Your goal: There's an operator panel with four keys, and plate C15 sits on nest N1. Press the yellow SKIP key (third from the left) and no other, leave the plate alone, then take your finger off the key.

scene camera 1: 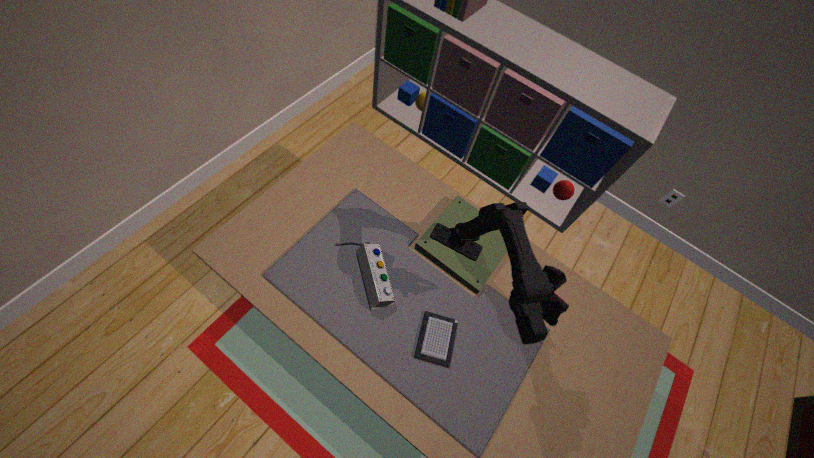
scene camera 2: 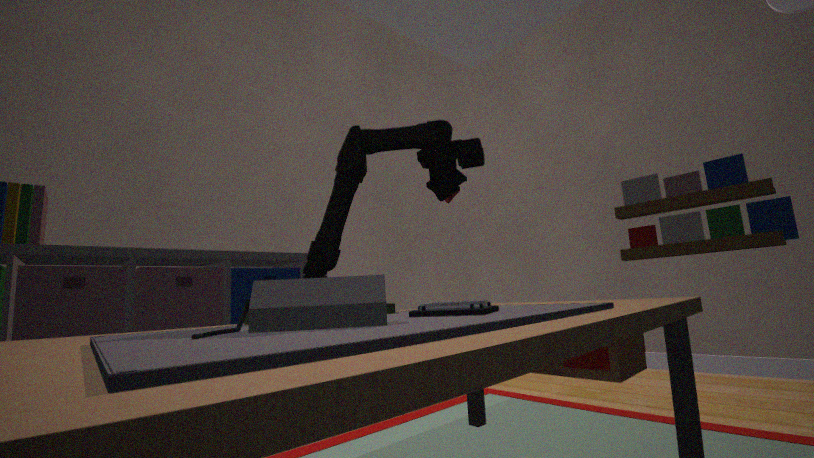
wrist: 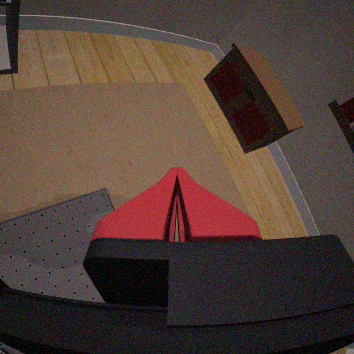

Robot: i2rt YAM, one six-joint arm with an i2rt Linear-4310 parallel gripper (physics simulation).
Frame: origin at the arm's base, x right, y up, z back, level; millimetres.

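Seen in the pictures: gripper, between the fingertips: (scene camera 1: 567, 307) (scene camera 2: 447, 201) (wrist: 176, 175); arm's base, origin of its link: (scene camera 1: 455, 242).
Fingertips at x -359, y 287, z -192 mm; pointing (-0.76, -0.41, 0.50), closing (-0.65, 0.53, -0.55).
Offsets run from my fingertips to a thing's middle. "spot": to the spot under its first point. Level surfaces: height alone.
The operator panel {dx +557, dy -277, dz -85 mm} (scene camera 1: 368, 280) (scene camera 2: 318, 304) is a pale wedge-shaped box on the grey mat. In scene camera 1 its keys stand in a row: blue key {dx +594, dy -255, dz -15 mm} (scene camera 1: 376, 251), yellow SKIP key {dx +559, dy -255, dz -51 mm} (scene camera 1: 380, 264), green key {dx +524, dy -255, dz -87 mm} (scene camera 1: 384, 277) and white key {dx +490, dy -255, dz -123 mm} (scene camera 1: 388, 290). In scene camera 2 the keys are hidden. The pale plate C15 {dx +267, dy -300, dz -168 mm} (scene camera 1: 437, 338) (scene camera 2: 455, 305) lies in the dark nest N1 {dx +267, dy -308, dz -168 mm} (scene camera 1: 433, 361) (scene camera 2: 418, 313). My gripper (scene camera 2: 449, 198) (wrist: 176, 175) is shut, its red fingertips together and empty. It hangs high above the table, well away from panel and plate; scene camera 1 does not show its fingertips clearly.
The grey mat {dy -319 mm} (scene camera 1: 318, 273) (scene camera 2: 170, 358) (wrist: 55, 230) lies on the wooden table {dy -332 mm} (scene camera 1: 284, 216) (wrist: 125, 130). The arm stands on a green base slab (scene camera 1: 444, 264) behind the mat. A thin cable {spot: dx +715, dy -316, dz -17 mm} (scene camera 1: 347, 244) leaves the panel. A cube shelf (scene camera 1: 614, 79) stands behind the table.
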